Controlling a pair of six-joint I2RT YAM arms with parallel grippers.
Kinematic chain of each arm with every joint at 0, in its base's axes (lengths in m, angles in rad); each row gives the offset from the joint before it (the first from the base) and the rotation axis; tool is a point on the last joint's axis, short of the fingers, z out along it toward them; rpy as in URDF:
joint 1: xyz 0 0 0.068 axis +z
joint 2: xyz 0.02 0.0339 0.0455 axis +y
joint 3: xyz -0.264 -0.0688 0 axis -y
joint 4: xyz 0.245 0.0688 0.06 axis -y
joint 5: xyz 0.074 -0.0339 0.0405 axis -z
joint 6: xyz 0.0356 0 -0.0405 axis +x
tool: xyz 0 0 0 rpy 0 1.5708 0
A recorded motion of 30 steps. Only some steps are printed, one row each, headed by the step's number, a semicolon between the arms.
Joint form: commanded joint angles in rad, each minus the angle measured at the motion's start. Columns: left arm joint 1, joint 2, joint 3, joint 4, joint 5, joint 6; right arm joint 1, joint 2, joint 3, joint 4, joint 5, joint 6.
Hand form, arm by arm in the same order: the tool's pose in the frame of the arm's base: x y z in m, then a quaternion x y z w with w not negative. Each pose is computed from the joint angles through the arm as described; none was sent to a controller.
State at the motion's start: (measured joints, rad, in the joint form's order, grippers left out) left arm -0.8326 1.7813 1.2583 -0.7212 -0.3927 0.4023; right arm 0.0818 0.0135 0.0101 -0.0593 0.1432 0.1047
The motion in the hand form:
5: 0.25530 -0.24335 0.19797 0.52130 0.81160 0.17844 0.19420; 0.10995 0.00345 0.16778 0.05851 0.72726 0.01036 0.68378
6: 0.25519 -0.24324 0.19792 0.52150 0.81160 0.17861 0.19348; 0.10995 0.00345 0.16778 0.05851 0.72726 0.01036 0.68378
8: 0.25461 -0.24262 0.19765 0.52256 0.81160 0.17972 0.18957; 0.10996 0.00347 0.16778 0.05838 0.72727 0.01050 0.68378
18: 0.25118 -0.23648 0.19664 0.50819 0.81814 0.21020 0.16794; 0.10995 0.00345 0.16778 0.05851 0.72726 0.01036 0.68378
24: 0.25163 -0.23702 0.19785 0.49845 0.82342 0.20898 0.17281; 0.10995 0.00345 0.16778 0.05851 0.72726 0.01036 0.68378
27: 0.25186 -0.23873 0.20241 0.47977 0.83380 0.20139 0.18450; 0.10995 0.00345 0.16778 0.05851 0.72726 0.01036 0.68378
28: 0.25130 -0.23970 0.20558 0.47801 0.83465 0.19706 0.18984; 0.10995 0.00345 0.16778 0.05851 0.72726 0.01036 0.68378
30: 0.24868 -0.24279 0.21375 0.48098 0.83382 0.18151 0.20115; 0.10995 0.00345 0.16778 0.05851 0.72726 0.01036 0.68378
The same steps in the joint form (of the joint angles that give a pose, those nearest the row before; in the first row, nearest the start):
5: 0.0286 0.0084 0.0004 0.0011 -0.0424 0.0069; -0.0046 -0.0100 -0.0046 -0.0081 -0.0012 0.0000
6: 0.0286 0.0084 0.0004 -0.0004 -0.0424 0.0069; -0.0046 -0.0100 -0.0046 -0.0081 -0.0012 0.0000
8: 0.0286 0.0084 0.0004 -0.0088 -0.0427 0.0069; -0.0045 -0.0099 -0.0046 -0.0079 -0.0015 0.0000
18: 0.0286 0.0084 0.0004 -0.0732 -0.0988 -0.0328; -0.0046 -0.0100 -0.0046 -0.0081 -0.0012 0.0000
24: 0.0282 0.0080 0.0042 -0.0725 -0.1015 -0.0546; -0.0046 -0.0100 -0.0046 -0.0081 -0.0012 0.0000
27: 0.0256 0.0027 0.0149 -0.0729 -0.0984 -0.0980; -0.0046 -0.0100 -0.0046 -0.0081 -0.0012 0.0000
28: 0.0229 -0.0034 0.0195 -0.0725 -0.0939 -0.1026; -0.0046 -0.0100 -0.0046 -0.0081 -0.0012 0.0000
30: 0.0134 -0.0202 0.0305 -0.0725 -0.0709 -0.1026; -0.0046 -0.0100 -0.0046 -0.0081 -0.0012 0.0000

